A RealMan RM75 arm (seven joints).
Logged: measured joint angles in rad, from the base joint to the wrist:
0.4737 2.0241 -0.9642 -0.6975 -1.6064 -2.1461 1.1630
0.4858 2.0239 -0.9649 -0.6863 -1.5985 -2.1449 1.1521
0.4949 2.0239 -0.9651 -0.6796 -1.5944 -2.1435 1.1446
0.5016 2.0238 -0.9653 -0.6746 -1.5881 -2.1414 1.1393
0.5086 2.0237 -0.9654 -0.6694 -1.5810 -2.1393 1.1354
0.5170 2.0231 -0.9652 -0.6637 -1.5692 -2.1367 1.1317
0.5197 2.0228 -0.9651 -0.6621 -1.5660 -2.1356 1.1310
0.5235 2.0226 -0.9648 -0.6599 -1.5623 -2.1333 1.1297
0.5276 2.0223 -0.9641 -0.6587 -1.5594 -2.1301 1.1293
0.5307 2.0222 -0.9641 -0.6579 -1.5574 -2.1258 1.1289
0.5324 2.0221 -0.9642 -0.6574 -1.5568 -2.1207 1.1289
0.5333 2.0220 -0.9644 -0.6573 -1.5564 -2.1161 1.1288
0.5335 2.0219 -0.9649 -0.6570 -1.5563 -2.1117 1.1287
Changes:
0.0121 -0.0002 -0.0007 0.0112 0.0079 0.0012 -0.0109
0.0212 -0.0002 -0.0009 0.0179 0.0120 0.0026 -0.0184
0.0279 -0.0003 -0.0011 0.0229 0.0183 0.0047 -0.0237
0.0349 -0.0004 -0.0012 0.0281 0.0254 0.0068 -0.0276
0.0433 -0.0010 -0.0010 0.0338 0.0372 0.0094 -0.0313
0.0460 -0.0013 -0.0009 0.0354 0.0404 0.0105 -0.0320
0.0498 -0.0015 -0.0006 0.0376 0.0441 0.0128 -0.0333
0.0539 -0.0018 0.0001 0.0388 0.0470 0.0160 -0.0337
0.0570 -0.0019 0.0001 0.0396 0.0490 0.0203 -0.0341
0.0587 -0.0020 0.0000 0.0401 0.0496 0.0254 -0.0341
0.0596 -0.0021 -0.0002 0.0402 0.0500 0.0300 -0.0342
0.0598 -0.0022 -0.0007 0.0405 0.0501 0.0344 -0.0343

